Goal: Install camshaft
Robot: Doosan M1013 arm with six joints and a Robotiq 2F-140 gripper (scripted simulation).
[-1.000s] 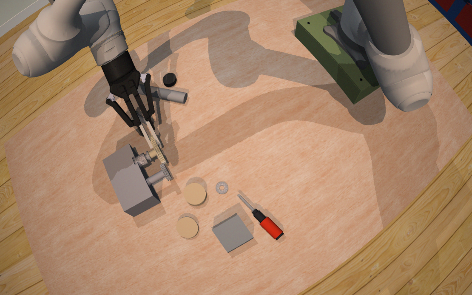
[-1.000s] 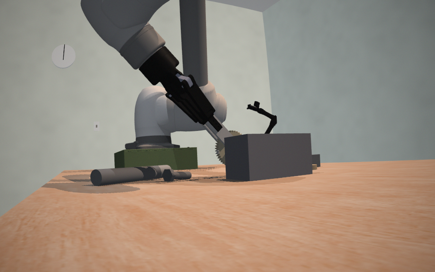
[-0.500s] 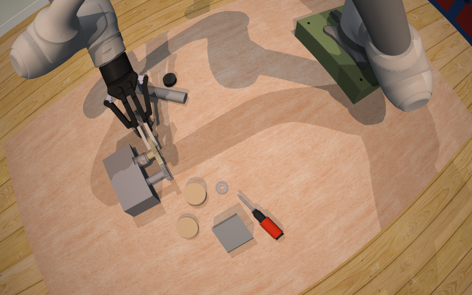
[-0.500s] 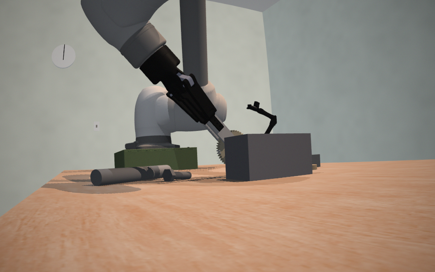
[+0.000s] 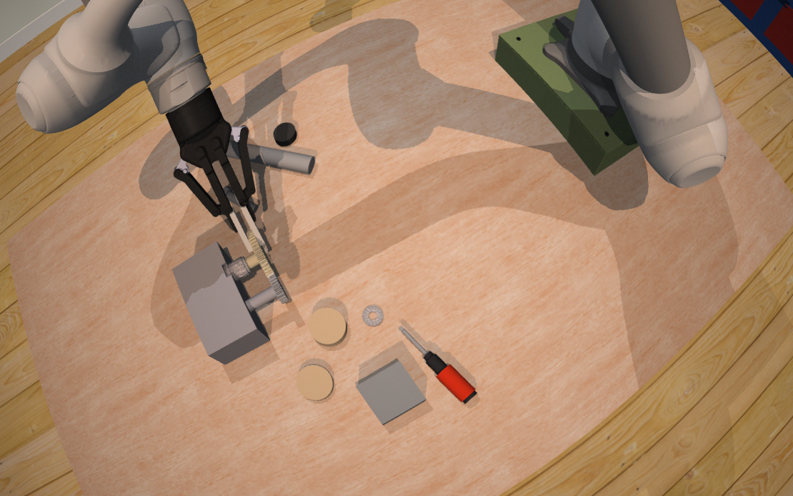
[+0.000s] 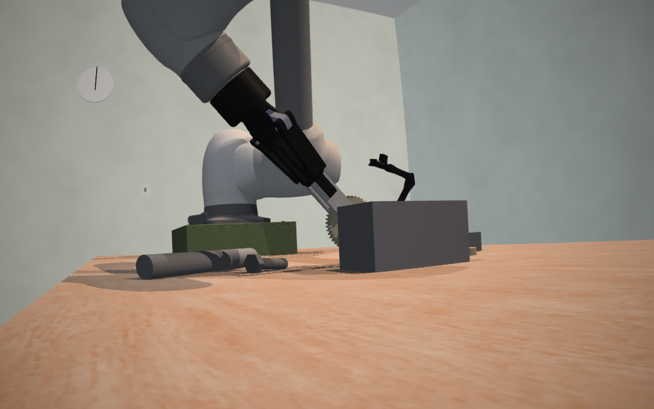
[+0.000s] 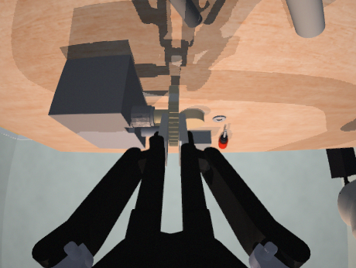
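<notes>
Right now the small crank gear is 9 cm to the left of my hand and 4 cm below it. The rest, counted from my hand: grey block (5 cm behind, 30 cm to the left, 8 cm below); then grey rod (6 cm behind, 17 cm to the right, 9 cm below); then bolt (11 cm to the right, 9 cm below).
</notes>
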